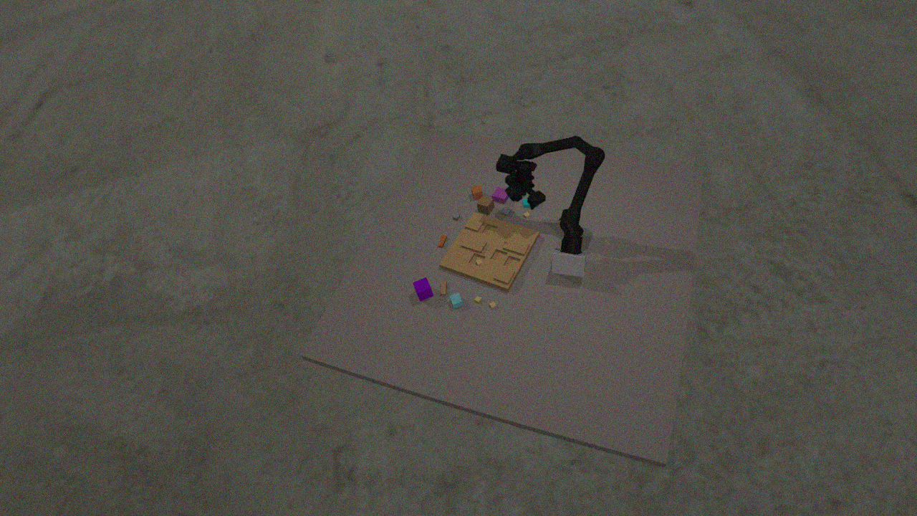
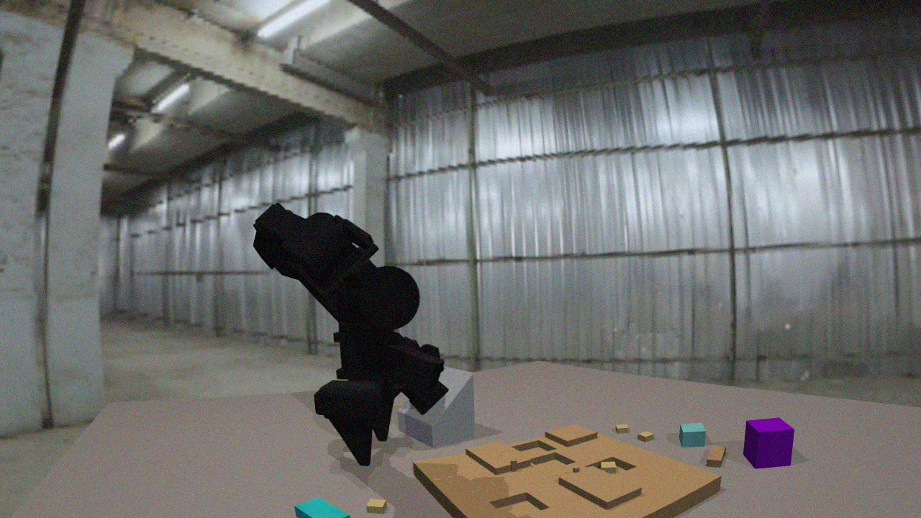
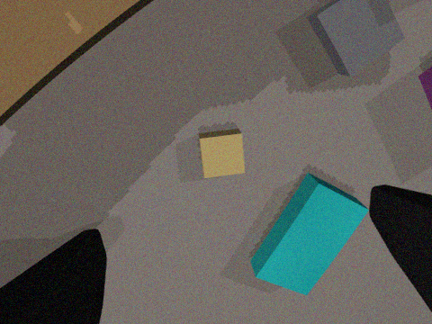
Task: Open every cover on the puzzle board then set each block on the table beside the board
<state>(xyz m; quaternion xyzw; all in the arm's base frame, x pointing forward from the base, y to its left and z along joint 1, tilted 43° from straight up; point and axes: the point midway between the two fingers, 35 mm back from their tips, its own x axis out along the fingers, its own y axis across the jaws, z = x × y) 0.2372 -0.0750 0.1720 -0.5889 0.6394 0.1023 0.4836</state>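
My gripper tip is 10 mm short of the teal block, 70 mm to the left of it and 70 mm above it. Round my gripper tip: magenta block: 140 mm ahead, 70 mm to the right, 70 mm below; brown block: 180 mm ahead, 20 mm to the left, 50 mm below; orange cube: 240 mm ahead, 40 mm to the right, 60 mm below.
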